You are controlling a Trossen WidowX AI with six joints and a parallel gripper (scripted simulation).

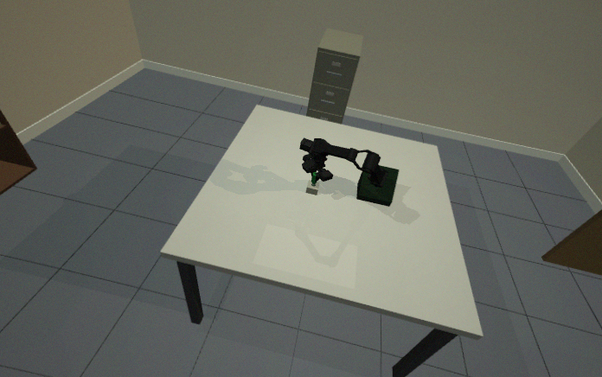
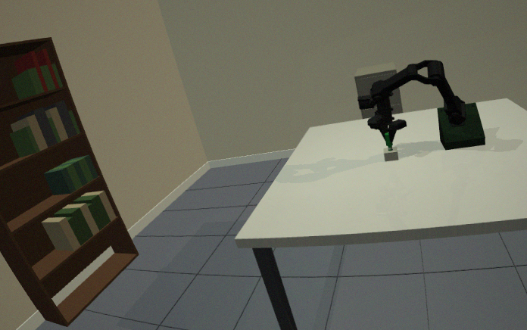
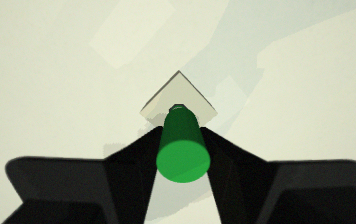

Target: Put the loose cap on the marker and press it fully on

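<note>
Now: gripper tip 1 cm below the green cap. From my gripper tip the other things lie so: holder block 6 cm below.
</note>
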